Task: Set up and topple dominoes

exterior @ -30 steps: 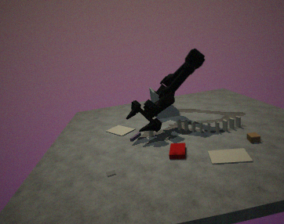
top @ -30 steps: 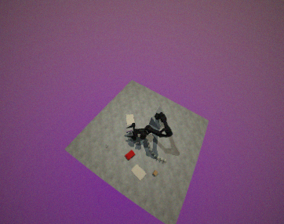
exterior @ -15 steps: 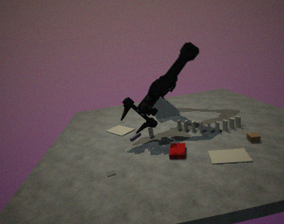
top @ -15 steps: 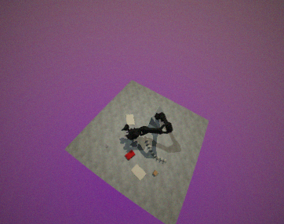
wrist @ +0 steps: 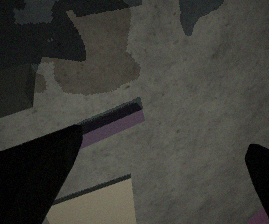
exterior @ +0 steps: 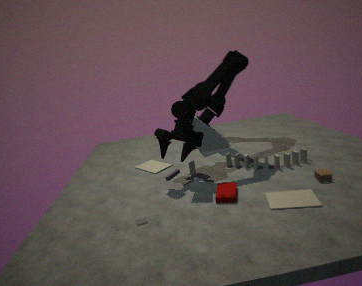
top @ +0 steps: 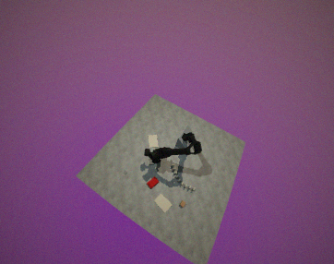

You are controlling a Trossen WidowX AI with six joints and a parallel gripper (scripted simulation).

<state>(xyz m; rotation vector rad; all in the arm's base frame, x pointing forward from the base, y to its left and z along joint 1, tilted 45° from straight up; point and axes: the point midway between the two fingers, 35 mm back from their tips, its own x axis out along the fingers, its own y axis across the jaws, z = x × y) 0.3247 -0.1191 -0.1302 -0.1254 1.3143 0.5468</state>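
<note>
My gripper tip is 4 cm past the purple piece, 1 cm to the left of it and 7 cm above it. Also, from my gripper tip: flat grey piece: 24 cm ahead, 13 cm to the right, 8 cm below; red block: 18 cm ahead, 14 cm to the left, 7 cm below; pale flat sheet: 18 cm behind, 8 cm to the right, 8 cm below.
</note>
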